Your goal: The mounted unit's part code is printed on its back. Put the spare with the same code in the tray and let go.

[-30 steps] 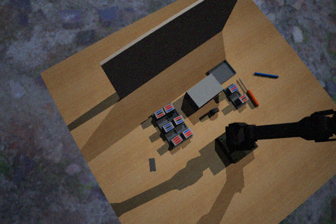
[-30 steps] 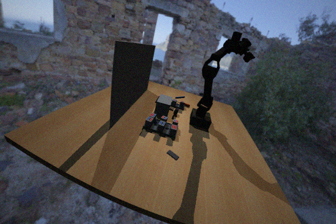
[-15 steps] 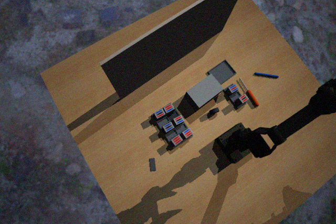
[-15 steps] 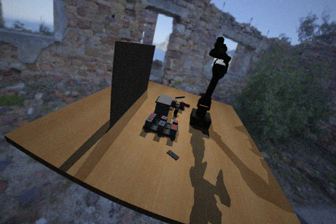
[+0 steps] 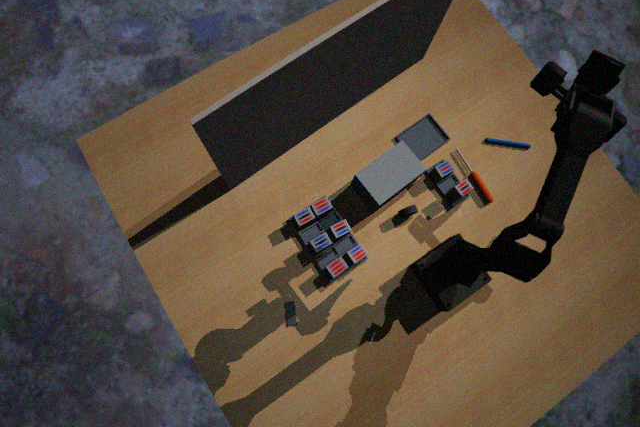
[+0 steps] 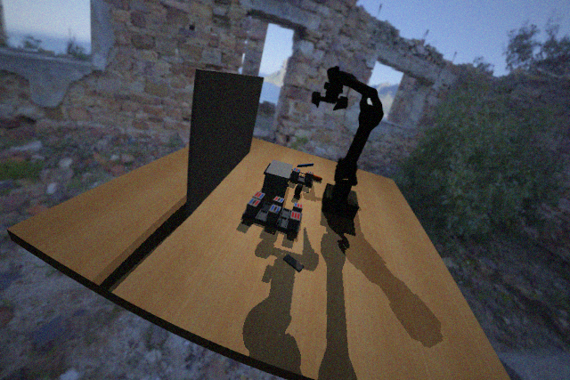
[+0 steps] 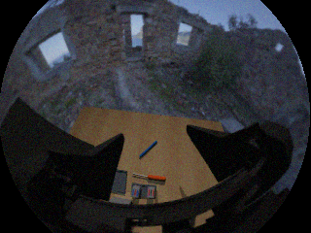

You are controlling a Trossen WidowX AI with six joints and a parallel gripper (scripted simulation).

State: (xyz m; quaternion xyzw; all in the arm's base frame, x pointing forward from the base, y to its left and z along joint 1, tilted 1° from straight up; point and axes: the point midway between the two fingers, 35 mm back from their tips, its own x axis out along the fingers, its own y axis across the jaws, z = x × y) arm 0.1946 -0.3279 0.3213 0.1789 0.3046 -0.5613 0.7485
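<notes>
Now: gripper tip 10 mm short of the dark rack, 570 mm to the right of it and 360 mm above it. From my gripper tip the other things lie so: grey mounted unit (80 mm ahead, 370 mm to the left, 320 mm below); tray (140 mm ahead, 190 mm to the left, 370 mm below); blue pen (20 mm ahead, 30 mm to the right, 360 mm below).
</notes>
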